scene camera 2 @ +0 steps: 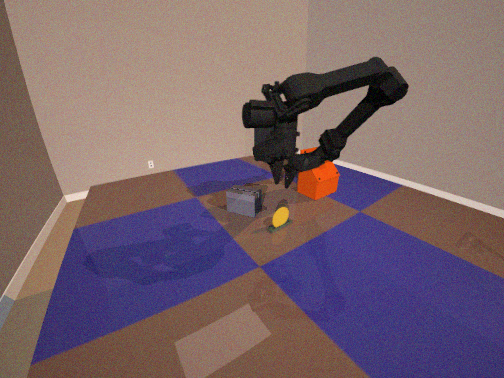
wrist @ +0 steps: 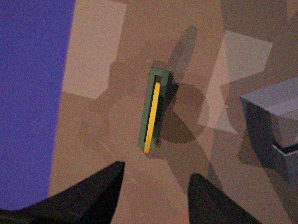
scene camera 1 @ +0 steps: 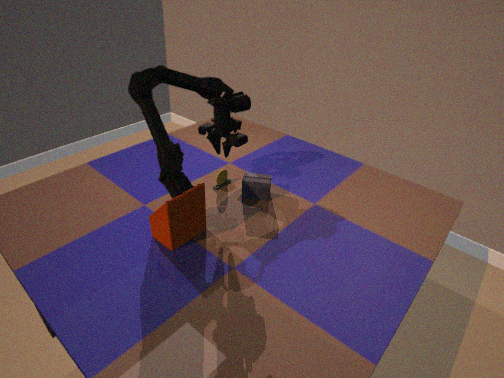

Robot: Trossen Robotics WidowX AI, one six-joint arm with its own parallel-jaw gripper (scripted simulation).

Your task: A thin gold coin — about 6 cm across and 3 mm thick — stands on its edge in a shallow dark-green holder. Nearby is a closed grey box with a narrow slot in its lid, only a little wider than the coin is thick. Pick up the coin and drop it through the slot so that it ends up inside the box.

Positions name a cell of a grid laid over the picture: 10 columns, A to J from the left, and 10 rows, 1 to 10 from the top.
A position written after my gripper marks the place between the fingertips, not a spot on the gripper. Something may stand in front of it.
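My gripper is there in scene camera 1 (E5), and I see it in the wrist view (F8) as well. Then there is my gripper in scene camera 2 (F5).
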